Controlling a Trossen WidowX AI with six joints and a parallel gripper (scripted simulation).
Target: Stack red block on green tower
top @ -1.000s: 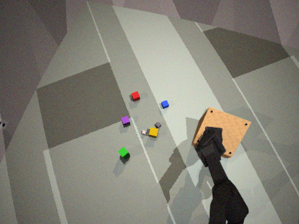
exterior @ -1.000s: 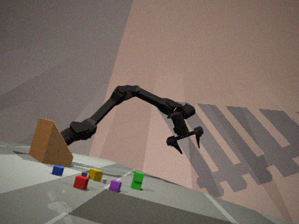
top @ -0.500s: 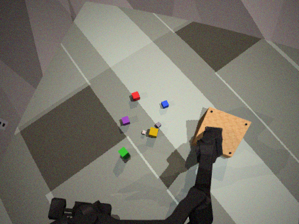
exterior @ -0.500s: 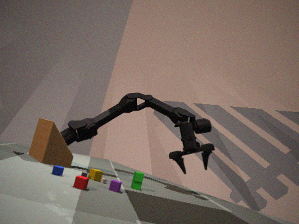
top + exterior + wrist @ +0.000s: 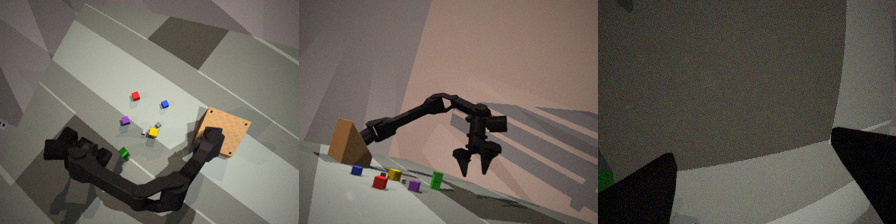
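My gripper tip is now 270 mm to the left of the red block, 130 mm past it and 70 mm above it. From my gripper tip the other things lie so: purple block: 150 mm to the right, 110 mm behind, 70 mm below; yellow block: 240 mm behind, 120 mm to the right, 70 mm below; small green shape: 140 mm behind, 40 mm below, 10 mm to the right.
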